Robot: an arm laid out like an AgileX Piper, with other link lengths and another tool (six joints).
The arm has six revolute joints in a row. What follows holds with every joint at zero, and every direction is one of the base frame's. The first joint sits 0.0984 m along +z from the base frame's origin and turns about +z. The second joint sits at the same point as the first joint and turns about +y. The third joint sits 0.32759 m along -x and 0.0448 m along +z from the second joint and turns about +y. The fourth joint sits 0.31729 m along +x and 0.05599 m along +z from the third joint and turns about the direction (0.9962, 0, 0.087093). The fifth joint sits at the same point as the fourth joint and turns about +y. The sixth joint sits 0.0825 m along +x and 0.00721 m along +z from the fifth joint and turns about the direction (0.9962, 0, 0.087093). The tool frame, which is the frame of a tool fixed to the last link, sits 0.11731 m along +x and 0.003 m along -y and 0.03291 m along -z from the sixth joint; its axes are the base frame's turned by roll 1.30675, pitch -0.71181 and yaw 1.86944 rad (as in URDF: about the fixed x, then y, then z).
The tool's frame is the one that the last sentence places.
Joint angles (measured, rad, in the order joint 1, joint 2, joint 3, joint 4, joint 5, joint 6), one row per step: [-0.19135, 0.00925, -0.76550, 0.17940, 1.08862, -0.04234]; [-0.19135, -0.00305, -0.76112, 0.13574, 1.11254, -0.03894]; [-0.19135, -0.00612, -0.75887, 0.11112, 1.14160, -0.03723]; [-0.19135, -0.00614, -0.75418, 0.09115, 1.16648, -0.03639]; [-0.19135, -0.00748, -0.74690, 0.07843, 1.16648, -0.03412]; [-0.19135, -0.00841, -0.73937, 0.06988, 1.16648, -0.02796]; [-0.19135, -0.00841, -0.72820, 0.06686, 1.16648, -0.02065]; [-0.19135, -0.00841, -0.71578, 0.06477, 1.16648, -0.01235]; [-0.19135, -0.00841, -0.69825, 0.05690, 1.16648, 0.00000]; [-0.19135, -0.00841, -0.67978, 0.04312, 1.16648, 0.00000]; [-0.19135, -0.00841, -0.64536, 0.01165, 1.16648, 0.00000]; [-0.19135, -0.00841, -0.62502, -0.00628, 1.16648, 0.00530]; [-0.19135, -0.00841, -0.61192, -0.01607, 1.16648, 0.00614]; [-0.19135, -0.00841, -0.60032, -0.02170, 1.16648, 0.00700]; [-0.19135, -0.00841, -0.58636, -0.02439, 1.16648, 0.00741]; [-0.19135, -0.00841, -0.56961, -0.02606, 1.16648, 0.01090]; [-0.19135, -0.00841, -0.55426, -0.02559, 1.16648, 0.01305]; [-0.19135, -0.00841, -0.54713, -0.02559, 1.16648, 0.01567]
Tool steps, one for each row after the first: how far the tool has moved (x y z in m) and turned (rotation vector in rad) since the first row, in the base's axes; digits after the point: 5 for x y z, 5 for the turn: [-0.00474, -0.00733, -0.00614, -0.02485, 0.02130, -0.03107]; [-0.00824, -0.01131, -0.01232, -0.03674, 0.05230, -0.04743]; [-0.01045, -0.01474, -0.01858, -0.04554, 0.08402, -0.06066]; [-0.00995, -0.01730, -0.02130, -0.05035, 0.09131, -0.07093]; [-0.00922, -0.01889, -0.02409, -0.04878, 0.09844, -0.07902]; [-0.00763, -0.01948, -0.02823, -0.04201, 0.10932, -0.08305]; [-0.00588, -0.01988, -0.03284, -0.03357, 0.12124, -0.08668]; [-0.00365, -0.02136, -0.03941, -0.02430, 0.13854, -0.09587]; [-0.00168, -0.02452, -0.04638, -0.03064, 0.15835, -0.10579]; [0.00136, -0.03145, -0.05942, -0.04681, 0.19598, -0.12811]; [0.00296, -0.03514, -0.06714, -0.05132, 0.21763, -0.14225]; [0.00394, -0.03726, -0.07212, -0.05561, 0.23162, -0.14912]; [0.00487, -0.03854, -0.07654, -0.05732, 0.24367, -0.15297]; [0.00609, -0.03930, -0.08190, -0.05721, 0.25780, -0.15438]; [0.00755, -0.03977, -0.08837, -0.05325, 0.27425, -0.15601]; [0.00887, -0.03983, -0.09433, -0.04922, 0.28922, -0.15572]; [0.00945, -0.03983, -0.09711, -0.04601, 0.29603, -0.15635]
